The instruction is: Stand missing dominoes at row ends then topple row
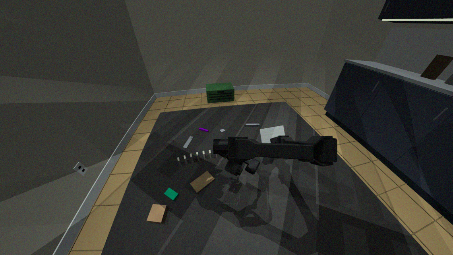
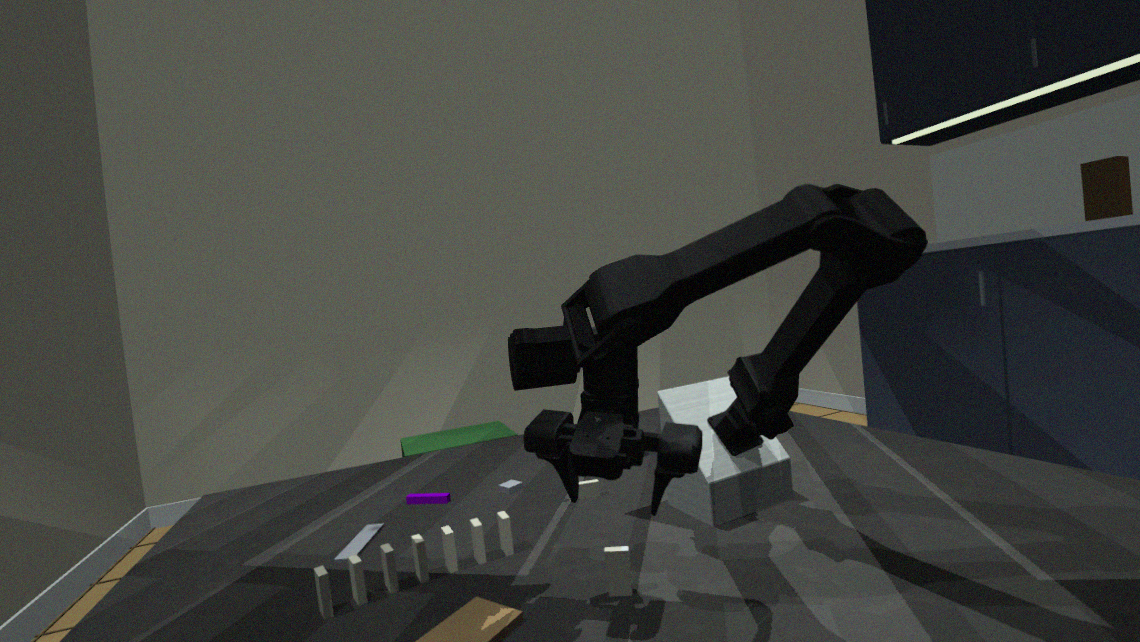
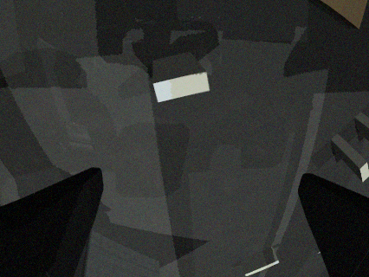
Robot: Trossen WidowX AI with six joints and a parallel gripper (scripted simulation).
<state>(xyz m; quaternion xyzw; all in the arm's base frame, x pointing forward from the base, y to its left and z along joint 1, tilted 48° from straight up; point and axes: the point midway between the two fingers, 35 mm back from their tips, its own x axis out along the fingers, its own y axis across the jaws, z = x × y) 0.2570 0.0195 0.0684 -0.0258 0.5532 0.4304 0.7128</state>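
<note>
My gripper tip is 20 mm past the small grey block, 360 mm to the left of it and 80 mm above it. The rest, counted from my gripper tip: green block (350 mm ahead, 30 mm to the left, 80 mm below); grey slab (240 mm ahead, 320 mm to the right, 80 mm below); tan flat board (190 mm ahead, 80 mm below).
</note>
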